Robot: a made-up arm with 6 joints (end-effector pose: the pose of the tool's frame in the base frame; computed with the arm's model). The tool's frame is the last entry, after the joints.
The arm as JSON. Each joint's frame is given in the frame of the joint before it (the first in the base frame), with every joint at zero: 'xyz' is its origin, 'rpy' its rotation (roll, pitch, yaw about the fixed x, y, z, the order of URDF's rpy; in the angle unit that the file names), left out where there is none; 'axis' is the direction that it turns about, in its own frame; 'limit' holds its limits. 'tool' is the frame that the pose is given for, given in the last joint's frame.
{
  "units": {
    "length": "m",
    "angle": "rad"
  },
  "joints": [
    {
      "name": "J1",
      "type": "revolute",
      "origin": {
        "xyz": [
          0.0,
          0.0,
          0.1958
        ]
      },
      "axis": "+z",
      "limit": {
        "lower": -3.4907,
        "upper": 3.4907
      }
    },
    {
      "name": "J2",
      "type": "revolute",
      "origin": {
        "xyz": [
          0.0,
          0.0,
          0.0
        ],
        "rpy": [
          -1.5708,
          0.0,
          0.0
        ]
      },
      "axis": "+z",
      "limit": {
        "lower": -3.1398,
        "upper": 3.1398
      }
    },
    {
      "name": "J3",
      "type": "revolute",
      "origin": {
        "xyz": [
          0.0,
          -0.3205,
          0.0
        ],
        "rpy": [
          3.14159,
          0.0,
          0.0
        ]
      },
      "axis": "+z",
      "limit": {
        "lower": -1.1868,
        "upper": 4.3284
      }
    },
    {
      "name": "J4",
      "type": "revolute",
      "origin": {
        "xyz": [
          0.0,
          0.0,
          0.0
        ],
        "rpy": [
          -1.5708,
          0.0,
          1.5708
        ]
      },
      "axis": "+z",
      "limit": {
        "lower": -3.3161,
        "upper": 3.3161
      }
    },
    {
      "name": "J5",
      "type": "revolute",
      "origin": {
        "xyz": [
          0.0,
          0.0,
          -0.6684
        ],
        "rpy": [
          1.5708,
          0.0,
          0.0
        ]
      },
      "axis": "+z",
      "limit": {
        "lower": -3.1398,
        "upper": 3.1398
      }
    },
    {
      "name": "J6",
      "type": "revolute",
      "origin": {
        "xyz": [
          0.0,
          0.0,
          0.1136
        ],
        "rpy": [
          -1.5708,
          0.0,
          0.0
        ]
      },
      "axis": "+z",
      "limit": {
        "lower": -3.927,
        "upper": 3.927
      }
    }
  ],
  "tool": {
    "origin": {
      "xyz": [
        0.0,
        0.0,
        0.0
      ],
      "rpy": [
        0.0,
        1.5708,
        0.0
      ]
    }
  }
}
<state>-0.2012 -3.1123 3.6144 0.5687 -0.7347 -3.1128</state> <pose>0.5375 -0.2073 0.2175 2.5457 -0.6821 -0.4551</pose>
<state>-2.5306 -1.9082 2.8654 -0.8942 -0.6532 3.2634</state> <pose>0.2458 0.2590 -0.5829 -0.0203 0.9711 -0.2244</pose>
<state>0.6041 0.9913 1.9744 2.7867 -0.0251 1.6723</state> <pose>0.4382 0.4318 0.9495 1.9027 -0.1984 1.3193</pose>
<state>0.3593 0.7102 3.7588 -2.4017 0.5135 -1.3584</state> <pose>-0.4502 -0.0795 0.5771 -0.2938 -0.7854 -2.1774</pose>
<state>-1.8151 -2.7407 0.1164 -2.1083 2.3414 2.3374</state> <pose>0.2352 0.7032 0.1820 0.5501 -2.0422 -1.5462</pose>
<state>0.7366 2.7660 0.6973 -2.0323 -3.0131 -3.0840</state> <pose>-0.2496 -0.1580 -0.6410 1.2146 -0.5072 1.2540</pose>
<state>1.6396 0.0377 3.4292 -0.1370 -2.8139 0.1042</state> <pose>0.1562 -0.6301 0.3658 0.2874 -0.6342 1.5563</pose>
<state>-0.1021 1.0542 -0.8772 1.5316 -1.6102 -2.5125</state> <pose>0.1478 -0.0196 -0.3114 -0.7757 0.8001 -1.5651</pose>
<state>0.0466 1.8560 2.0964 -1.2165 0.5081 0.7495</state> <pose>0.9829 0.0064 0.1613 0.5200 -0.5040 -0.3272</pose>
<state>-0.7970 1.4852 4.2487 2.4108 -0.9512 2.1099</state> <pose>-0.1700 0.2950 0.3995 0.5860 1.8758 -2.3334</pose>
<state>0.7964 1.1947 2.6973 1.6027 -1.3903 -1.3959</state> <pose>0.1585 0.1672 0.9881 1.1773 -0.6637 -0.5509</pose>
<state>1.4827 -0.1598 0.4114 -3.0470 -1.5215 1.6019</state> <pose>-0.0672 0.5250 0.8646 -1.8694 0.6742 -2.0845</pose>
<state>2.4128 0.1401 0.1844 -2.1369 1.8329 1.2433</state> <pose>-0.5753 0.4319 0.4470 0.0473 0.5972 0.4840</pose>
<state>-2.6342 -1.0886 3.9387 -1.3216 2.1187 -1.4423</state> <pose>0.1451 0.1127 -0.3252 1.5631 1.6989 1.8702</pose>
